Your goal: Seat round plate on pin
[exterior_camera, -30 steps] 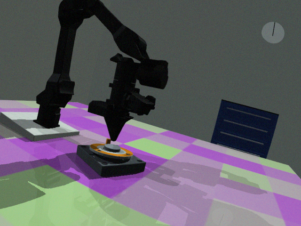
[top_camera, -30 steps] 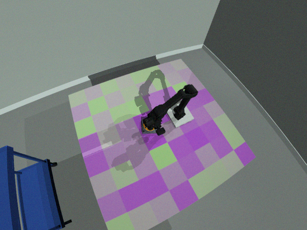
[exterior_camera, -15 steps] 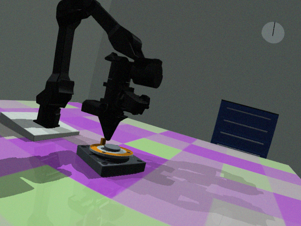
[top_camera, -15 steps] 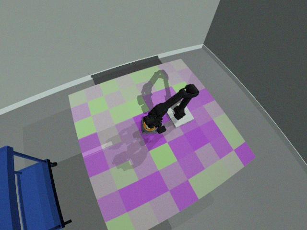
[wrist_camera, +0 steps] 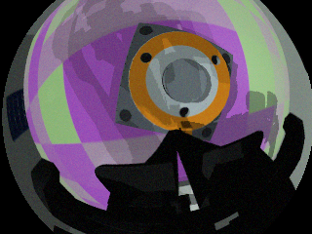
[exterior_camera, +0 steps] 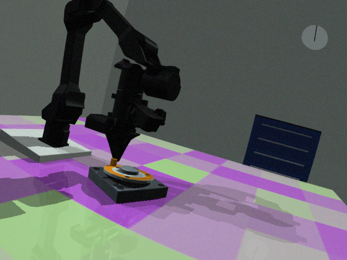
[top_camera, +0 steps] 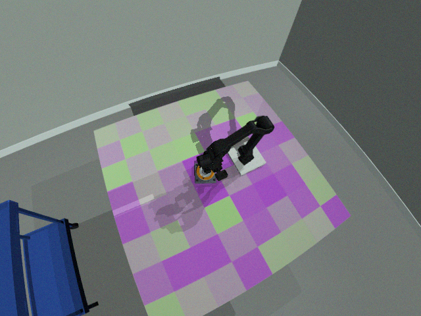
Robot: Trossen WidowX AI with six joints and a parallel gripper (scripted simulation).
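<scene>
Right now the square base is 50 mm ahead of my gripper tip, 20 mm to the right of it and 20 mm below it.
</scene>
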